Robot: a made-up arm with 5 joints.
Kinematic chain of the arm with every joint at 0, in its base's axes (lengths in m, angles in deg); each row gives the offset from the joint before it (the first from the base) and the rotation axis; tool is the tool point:
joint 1: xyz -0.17 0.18 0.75 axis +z
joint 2: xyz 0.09 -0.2 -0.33 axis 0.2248 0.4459 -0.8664
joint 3: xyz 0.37 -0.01 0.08 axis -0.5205 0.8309 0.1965
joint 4: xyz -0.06 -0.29 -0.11 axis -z
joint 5: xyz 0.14 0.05 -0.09 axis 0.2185 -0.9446 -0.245
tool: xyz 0.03 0 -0.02
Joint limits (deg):
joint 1: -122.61..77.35
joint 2: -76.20..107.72
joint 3: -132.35..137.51
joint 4: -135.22..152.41
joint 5: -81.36..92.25
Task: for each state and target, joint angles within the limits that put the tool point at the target. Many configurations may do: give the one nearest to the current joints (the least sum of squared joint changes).
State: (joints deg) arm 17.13 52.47 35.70 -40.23 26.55
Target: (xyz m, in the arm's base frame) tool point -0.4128 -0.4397 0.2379
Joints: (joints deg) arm -30.25 52.18 66.67 -9.02 28.16
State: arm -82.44 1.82 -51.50 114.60 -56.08
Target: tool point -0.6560 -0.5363 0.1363
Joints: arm -92.92 3.61 -86.49 97.62 -51.96
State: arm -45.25 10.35 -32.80 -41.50 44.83
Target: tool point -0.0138 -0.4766 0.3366
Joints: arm -52.30 -3.83 -38.50 -36.10 46.66
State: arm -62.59 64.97 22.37 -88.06 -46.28
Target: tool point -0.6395 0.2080 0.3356
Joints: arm -90.16 66.09 41.98 -90.85 -51.46
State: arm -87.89 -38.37 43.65 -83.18 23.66
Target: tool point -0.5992 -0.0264 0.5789
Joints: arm -106.79 -16.98 62.14 -94.08 20.96
